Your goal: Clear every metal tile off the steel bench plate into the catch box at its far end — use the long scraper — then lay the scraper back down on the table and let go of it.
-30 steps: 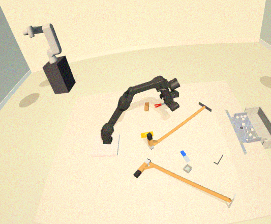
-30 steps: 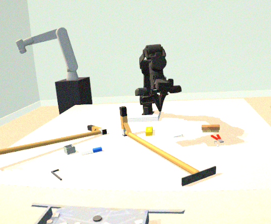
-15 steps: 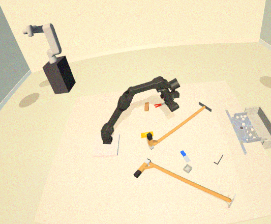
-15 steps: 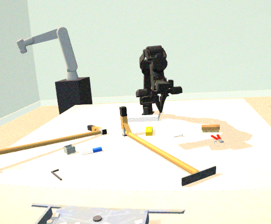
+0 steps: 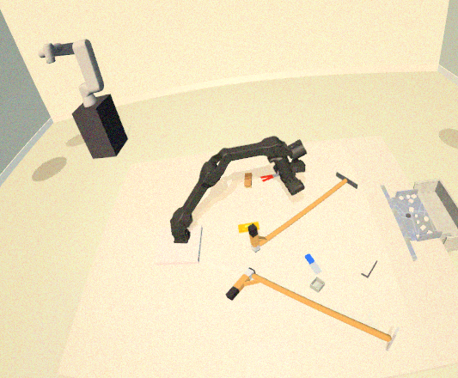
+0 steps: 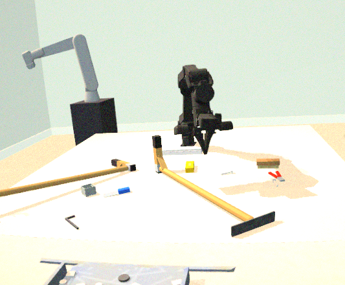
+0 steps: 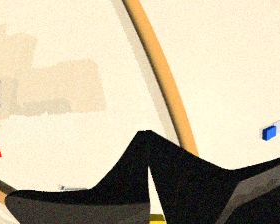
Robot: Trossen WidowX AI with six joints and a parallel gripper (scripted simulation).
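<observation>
My gripper tip is now 50 mm short of the long scraper, 30 mm to the left of it and 60 mm above it. The rest, counted from my gripper tip: yellow block (200 mm behind, 100 mm to the right, 100 mm below); red tool (110 mm behind, 230 mm to the left, 120 mm below); wooden block (230 mm behind, 190 mm to the left, 100 mm below).
</observation>
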